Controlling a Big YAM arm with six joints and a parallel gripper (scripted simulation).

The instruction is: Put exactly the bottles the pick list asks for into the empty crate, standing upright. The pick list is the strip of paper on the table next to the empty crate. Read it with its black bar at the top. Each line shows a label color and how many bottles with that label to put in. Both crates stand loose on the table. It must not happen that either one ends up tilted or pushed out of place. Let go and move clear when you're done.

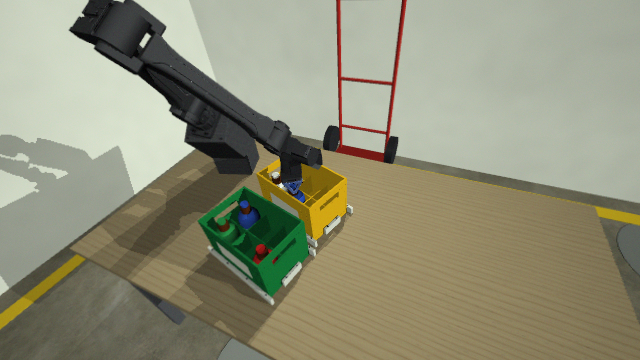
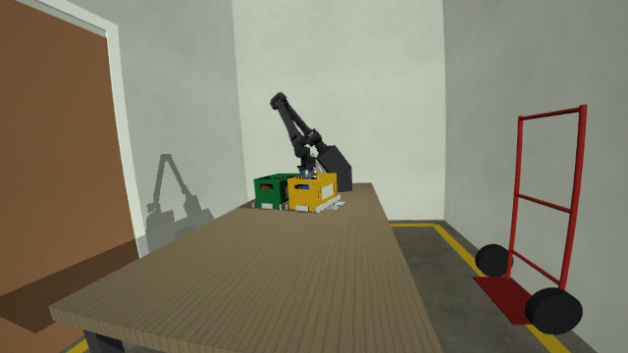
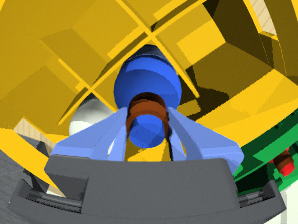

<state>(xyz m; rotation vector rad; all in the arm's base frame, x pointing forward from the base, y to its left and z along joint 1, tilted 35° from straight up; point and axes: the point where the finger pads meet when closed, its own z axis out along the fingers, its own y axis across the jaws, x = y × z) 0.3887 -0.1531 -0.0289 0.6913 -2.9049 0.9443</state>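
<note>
My gripper is now 6 cm above the yellow crate, 4 cm to the right of it and 1 cm short of it. From my hand the other things lie so: white-labelled bottle 9 cm behind, 6 cm below, 4 cm to the left; then green crate 19 cm to the right, 6 cm below, 6 cm behind; then pick list 17 cm to the left, 15 cm below, 6 cm ahead.
</note>
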